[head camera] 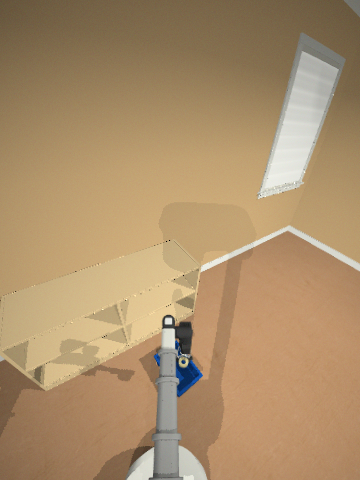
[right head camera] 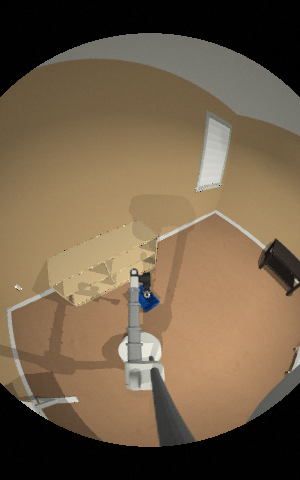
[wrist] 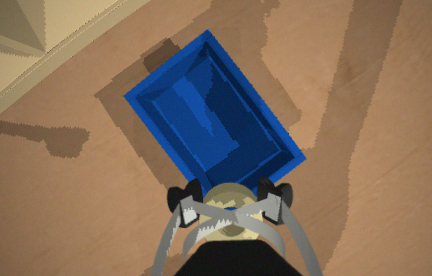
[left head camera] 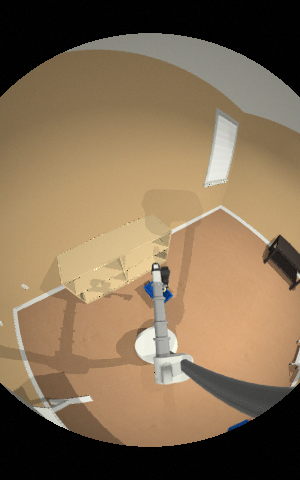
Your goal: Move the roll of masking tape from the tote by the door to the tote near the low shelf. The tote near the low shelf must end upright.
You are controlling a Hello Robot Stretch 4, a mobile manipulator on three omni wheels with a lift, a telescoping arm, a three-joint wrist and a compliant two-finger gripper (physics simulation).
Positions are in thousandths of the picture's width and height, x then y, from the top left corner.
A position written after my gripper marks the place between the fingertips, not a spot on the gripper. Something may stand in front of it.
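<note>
I can see my gripper (wrist: 531, 697). There is a blue tote (wrist: 462, 386), and there is also a roll of masking tape (wrist: 520, 708). A low shelf (head camera: 182, 680) is part of the scene as well, and I find the low shelf again in the right head camera view (right head camera: 322, 555) and in the left head camera view (left head camera: 322, 557). Then I see a window (head camera: 879, 147); the window also appears in the right head camera view (right head camera: 725, 274) and in the left head camera view (left head camera: 752, 266).
</note>
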